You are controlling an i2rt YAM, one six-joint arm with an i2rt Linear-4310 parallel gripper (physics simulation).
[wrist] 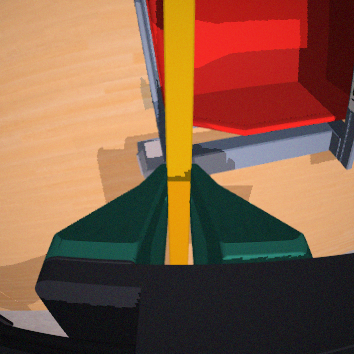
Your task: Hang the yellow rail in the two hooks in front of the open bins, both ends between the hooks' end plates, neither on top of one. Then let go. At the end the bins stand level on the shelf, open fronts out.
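Places are measured from the arm's base along level axes (x ahead, y left, z up), in metres.
Where they show: gripper, fingertip midpoint: (178,175).
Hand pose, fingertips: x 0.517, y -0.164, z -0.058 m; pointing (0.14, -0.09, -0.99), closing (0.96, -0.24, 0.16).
Each offset is from my fingertips to the top centre of the thing. "spot": to the spot under its first point. Level surfaces: height alone.
My gripper (178,175) is shut on the yellow rail {0.001 m ahead, 0.006 m left, 0.018 m up} (179,90), which stands between the two dark green fingertips and runs straight up out of the top of the wrist view. The rail passes across the front left edge of an open red bin {0.092 m ahead, 0.010 m left, 0.065 m down} (250,60). The bin sits in the grey-blue shelf frame {spot: 0.076 m ahead, 0.051 m right, 0.061 m down} (280,145), its inside showing to the right of the rail. The hooks cannot be made out; the rail and fingertips cover part of the frame's near left corner. The rail's far end is out of view. Whether the rail touches the frame cannot be told.
A thin grey-blue bar {spot: 0.002 m ahead, 0.025 m left, 0.126 m down} (148,50) of the frame runs up just left of the rail. A grey post {spot: 0.124 m ahead, 0.053 m right, 0.042 m down} (345,145) stands at the right edge. The wooden table top {0.146 m down} (60,75) lies left of and below the frame, with shadows near the fingertips. A pale grey surface (37,321) shows at lower left.
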